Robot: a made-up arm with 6 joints. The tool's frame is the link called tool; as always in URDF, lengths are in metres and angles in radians. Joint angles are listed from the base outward.
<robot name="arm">
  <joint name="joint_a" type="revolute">
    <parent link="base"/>
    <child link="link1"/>
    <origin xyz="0 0 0.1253" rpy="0 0 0"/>
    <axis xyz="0 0 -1"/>
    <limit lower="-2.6" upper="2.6"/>
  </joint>
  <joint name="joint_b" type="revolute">
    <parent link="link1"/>
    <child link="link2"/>
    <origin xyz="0.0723 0.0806 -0.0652" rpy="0 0 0"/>
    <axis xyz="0 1 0"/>
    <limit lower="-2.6" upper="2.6"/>
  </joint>
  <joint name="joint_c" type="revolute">
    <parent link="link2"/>
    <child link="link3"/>
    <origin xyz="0.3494 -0.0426 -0.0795" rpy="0 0 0"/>
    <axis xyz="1 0 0"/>
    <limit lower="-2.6" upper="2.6"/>
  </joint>
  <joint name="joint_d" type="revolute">
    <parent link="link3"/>
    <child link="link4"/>
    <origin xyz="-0.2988 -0.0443 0.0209" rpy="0 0 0"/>
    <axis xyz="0 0 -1"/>
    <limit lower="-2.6" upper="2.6"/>
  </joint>
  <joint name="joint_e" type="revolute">
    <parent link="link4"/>
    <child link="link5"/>
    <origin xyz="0.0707 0.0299 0.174" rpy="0 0 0"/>
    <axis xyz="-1 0 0"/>
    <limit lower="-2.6" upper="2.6"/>
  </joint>
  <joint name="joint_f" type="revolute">
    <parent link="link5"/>
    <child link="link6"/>
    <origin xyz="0.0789 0.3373 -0.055" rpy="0 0 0"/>
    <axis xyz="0 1 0"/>
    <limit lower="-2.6" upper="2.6"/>
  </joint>
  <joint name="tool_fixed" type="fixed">
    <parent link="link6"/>
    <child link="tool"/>
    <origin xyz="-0.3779 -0.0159 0.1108" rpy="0 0 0"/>
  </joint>
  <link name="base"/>
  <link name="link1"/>
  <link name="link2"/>
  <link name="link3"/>
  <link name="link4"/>
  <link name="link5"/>
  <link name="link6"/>
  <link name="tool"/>
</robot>
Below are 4 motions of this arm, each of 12 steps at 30 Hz.
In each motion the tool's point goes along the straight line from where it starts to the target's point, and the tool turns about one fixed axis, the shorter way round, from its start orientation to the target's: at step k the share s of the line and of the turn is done. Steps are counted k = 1, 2, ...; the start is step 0. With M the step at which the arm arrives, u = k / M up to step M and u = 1 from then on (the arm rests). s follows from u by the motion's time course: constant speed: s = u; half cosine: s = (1 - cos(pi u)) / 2; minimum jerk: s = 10 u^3 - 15 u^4 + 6 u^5.
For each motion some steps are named. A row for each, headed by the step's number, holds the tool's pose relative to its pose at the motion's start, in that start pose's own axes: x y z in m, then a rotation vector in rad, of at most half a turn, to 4 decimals.
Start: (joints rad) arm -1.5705 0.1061 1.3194 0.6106 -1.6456 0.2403
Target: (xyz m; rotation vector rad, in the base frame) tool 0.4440 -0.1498 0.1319 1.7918 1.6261 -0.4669
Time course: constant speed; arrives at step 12
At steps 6, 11, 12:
6: -0.0297 -0.0037 -0.0150 -0.0225 -0.1357 0.0045
11: -0.0545 -0.0067 -0.0275 -0.0413 -0.2487 0.0082
12: -0.0594 -0.0073 -0.0300 -0.0450 -0.2713 0.0089

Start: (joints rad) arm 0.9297 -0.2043 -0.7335 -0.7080 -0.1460 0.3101
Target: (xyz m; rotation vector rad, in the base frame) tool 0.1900 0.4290 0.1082 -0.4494 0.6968 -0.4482
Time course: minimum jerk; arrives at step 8
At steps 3, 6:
3: 0.0142 0.0109 -0.0023 0.0041 0.0089 -0.0128
6: 0.0463 0.0356 -0.0076 0.0135 0.0292 -0.0418

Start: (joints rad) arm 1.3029 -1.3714 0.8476 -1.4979 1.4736 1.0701
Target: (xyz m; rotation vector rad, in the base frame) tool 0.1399 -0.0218 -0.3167 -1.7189 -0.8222 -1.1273
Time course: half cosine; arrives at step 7
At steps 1, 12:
1: -0.0014 -0.0016 0.0020 0.0017 0.0037 0.0046
12: -0.0283 -0.0330 0.0408 0.0340 0.0738 0.0929

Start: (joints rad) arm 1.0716 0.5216 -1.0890 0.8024 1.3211 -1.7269
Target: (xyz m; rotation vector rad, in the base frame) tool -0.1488 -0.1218 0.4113 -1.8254 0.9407 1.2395
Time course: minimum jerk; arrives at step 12
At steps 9, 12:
9: -0.0689 -0.1982 0.0117 -0.2324 0.0863 0.4029
12: -0.0769 -0.2211 0.0130 -0.2592 0.0962 0.4494

